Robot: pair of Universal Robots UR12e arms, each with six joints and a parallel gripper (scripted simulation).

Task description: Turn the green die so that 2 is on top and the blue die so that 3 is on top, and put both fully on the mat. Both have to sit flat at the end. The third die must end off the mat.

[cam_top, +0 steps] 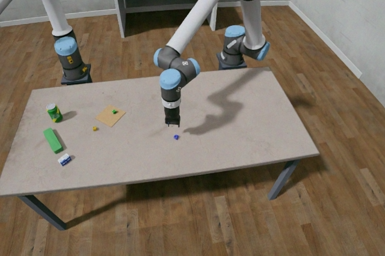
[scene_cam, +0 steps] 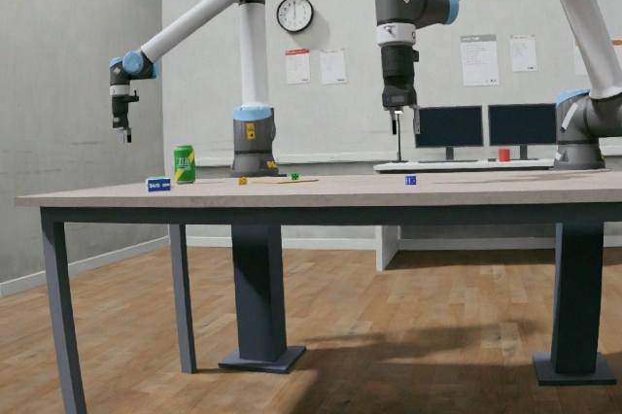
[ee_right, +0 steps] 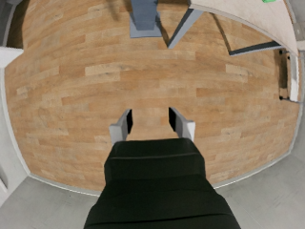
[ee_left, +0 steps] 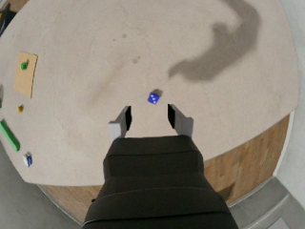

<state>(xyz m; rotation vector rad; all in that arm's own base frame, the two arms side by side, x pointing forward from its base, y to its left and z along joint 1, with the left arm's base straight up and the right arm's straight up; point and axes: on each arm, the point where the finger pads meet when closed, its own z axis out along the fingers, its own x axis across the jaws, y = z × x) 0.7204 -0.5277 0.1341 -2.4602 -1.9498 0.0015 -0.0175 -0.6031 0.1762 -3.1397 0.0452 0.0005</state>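
Note:
The blue die lies 12 cm below my left hand and 1 cm to the left of it. From my left hand the other things lie so: yellow die: 47 cm to the right, 13 cm behind, 12 cm below; then green die: 36 cm to the right, 25 cm behind, 12 cm below; then tan mat: 38 cm to the right, 23 cm behind, 13 cm below.

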